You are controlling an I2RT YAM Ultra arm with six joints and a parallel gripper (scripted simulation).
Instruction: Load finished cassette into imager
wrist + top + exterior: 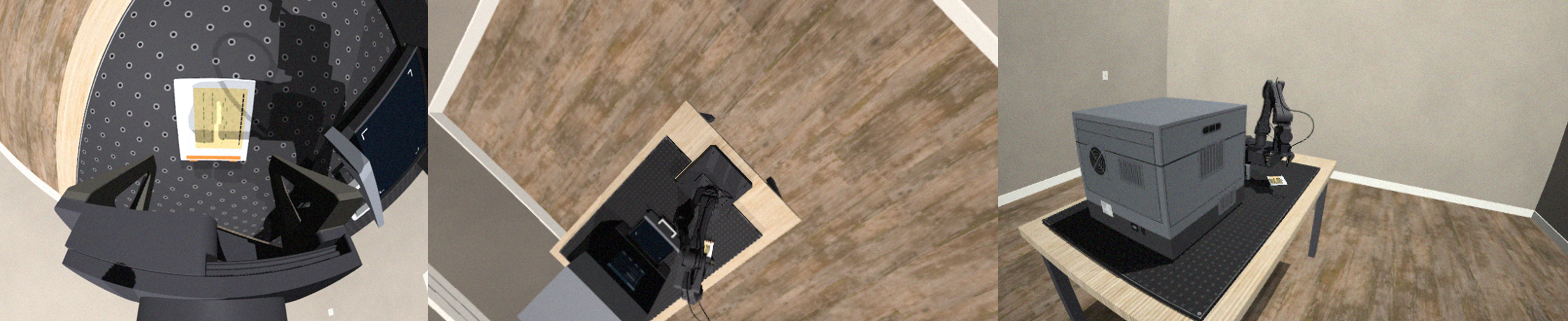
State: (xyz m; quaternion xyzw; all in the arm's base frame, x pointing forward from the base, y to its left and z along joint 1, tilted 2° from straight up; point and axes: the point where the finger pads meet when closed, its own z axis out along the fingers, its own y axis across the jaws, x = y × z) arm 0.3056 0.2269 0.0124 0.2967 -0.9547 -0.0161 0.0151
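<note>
My gripper is now 70 mm above the finished cassette. Also, from my hand: imager drawer 200 mm ahead, 250 mm to the right, 30 mm below.
</note>
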